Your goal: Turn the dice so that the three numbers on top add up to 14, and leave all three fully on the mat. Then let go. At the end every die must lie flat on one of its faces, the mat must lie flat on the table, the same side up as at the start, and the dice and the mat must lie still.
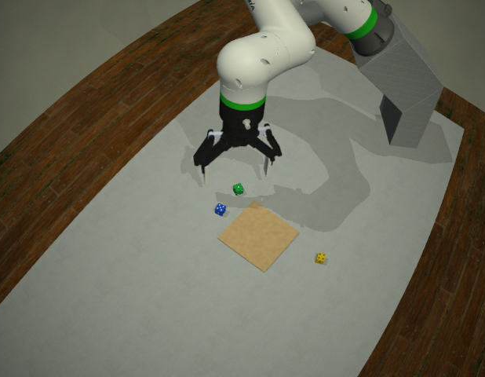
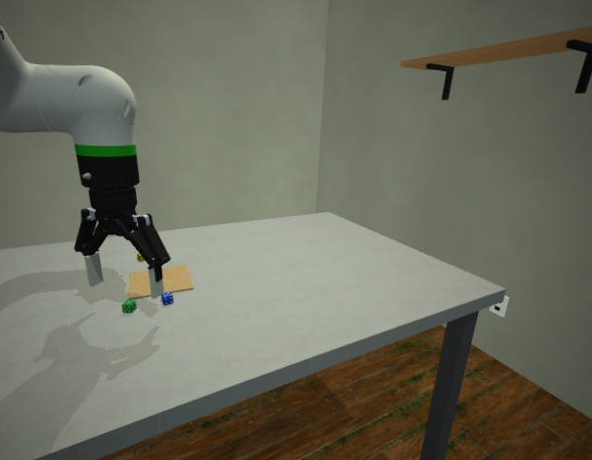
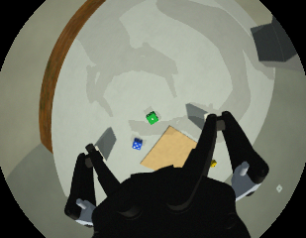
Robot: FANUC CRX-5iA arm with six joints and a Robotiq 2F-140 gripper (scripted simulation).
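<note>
Right now my hand is 5 cm above the green die and 1 cm to the right of it. Round my hand: yellow die (26 cm to the left, 12 cm ahead, 5 cm below); tan mat (10 cm to the left, 10 cm ahead, 6 cm below); blue die (8 cm ahead, 5 cm below, 1 cm to the right).
</note>
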